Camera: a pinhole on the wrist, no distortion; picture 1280 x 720 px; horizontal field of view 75.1 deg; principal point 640.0 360.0 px. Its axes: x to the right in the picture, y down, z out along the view. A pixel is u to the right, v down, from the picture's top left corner.
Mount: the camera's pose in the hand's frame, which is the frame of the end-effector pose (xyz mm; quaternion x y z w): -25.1 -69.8 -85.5 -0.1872 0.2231 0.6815 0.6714
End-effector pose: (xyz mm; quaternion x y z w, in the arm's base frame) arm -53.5 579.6 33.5 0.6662 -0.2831 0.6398 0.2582
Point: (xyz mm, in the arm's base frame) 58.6 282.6 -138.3
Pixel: 562.7 654.7
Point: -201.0 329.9 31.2
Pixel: 1156.9 302.3
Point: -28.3 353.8 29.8
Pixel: 711.9 314.6
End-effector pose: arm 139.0 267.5 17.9 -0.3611 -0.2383 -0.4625 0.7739
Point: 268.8 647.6 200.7
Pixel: 529.5 390.3
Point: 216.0 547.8 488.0
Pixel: 206.9 42.5
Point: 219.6 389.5 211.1
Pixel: 444.1 56.9
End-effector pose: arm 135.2 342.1 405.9 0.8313 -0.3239 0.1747 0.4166
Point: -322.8 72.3 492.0
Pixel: 1186.8 638.5
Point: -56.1 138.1 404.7
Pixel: 881.2 470.0
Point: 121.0 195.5 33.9
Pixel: outside the picture
